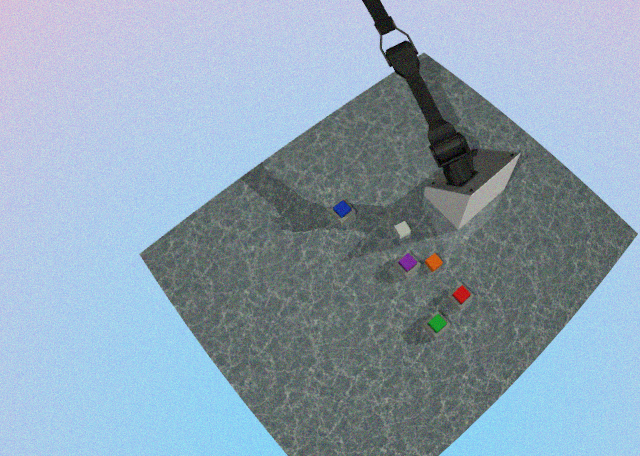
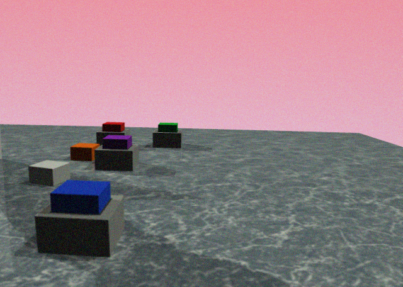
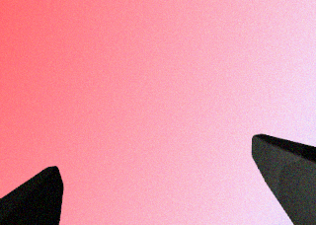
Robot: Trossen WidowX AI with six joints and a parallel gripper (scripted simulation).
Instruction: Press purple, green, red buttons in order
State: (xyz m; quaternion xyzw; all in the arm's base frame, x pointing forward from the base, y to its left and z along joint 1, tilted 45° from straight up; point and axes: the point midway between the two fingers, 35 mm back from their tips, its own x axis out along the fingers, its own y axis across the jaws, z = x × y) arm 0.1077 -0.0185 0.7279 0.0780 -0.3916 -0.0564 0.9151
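My gripper tip is 600 mm above the purple button, 590 mm to the right of it and 120 mm short of it. Round my gripper tip: orange block (630 mm to the left, 620 mm below, 60 mm ahead); grey block (620 mm below, 520 mm to the left, 60 mm ahead); blue button (600 mm below, 380 mm to the left, 140 mm ahead).
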